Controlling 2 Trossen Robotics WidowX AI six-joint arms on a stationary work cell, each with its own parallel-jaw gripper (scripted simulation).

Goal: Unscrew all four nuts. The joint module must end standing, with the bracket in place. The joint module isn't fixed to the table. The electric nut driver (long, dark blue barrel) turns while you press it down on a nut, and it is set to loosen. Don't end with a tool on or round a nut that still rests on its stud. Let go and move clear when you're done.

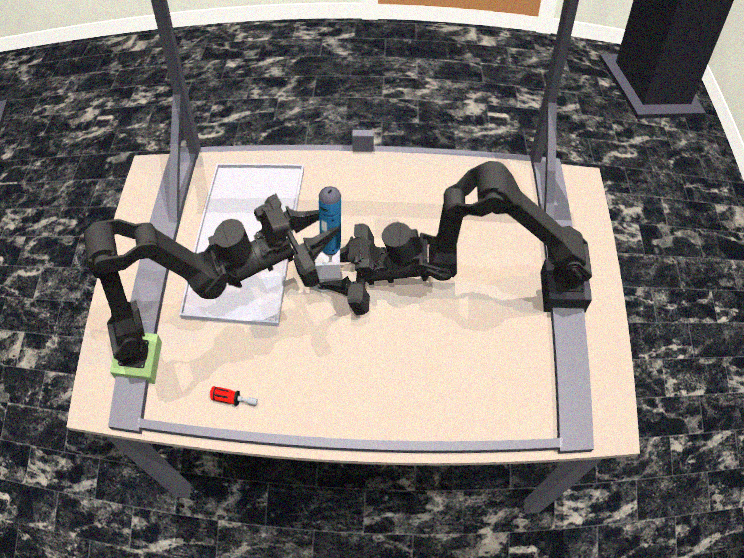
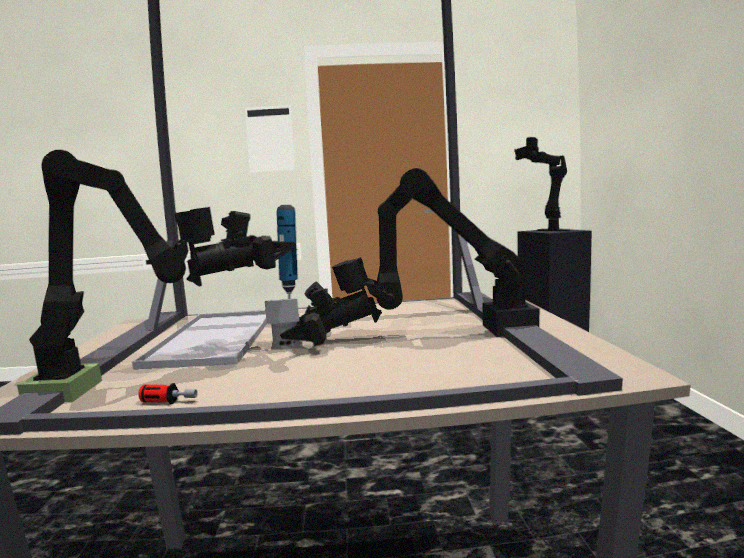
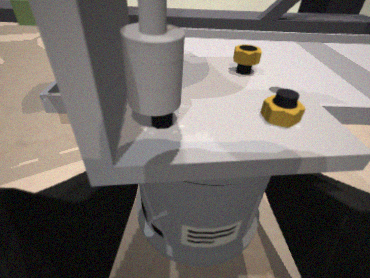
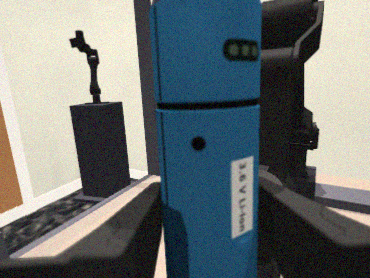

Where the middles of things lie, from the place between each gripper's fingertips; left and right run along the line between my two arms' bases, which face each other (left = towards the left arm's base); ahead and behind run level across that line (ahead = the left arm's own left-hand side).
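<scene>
Left hand 30 mm to the left of the joint module [image 3: 199, 221], 10 mm past it. From my left hand: shallow tray [image 1: 236, 189], 30 mm below, 190 mm to the right, 140 mm behind; grey bracket [image 2: 286, 310], 40 mm above, 30 mm to the right, 10 mm behind; nut [image 3: 273, 113], 30 mm above, 10 mm to the right, 20 mm behind.
From my right hand: joint module, 190 mm below, 10 mm to the left, 30 mm behind; nut, 160 mm below, 30 mm to the left, 40 mm behind; grey bracket, 150 mm below, 10 mm to the left, 30 mm behind; shallow tray, 220 mm below, 160 mm to the right, 160 mm behind.
</scene>
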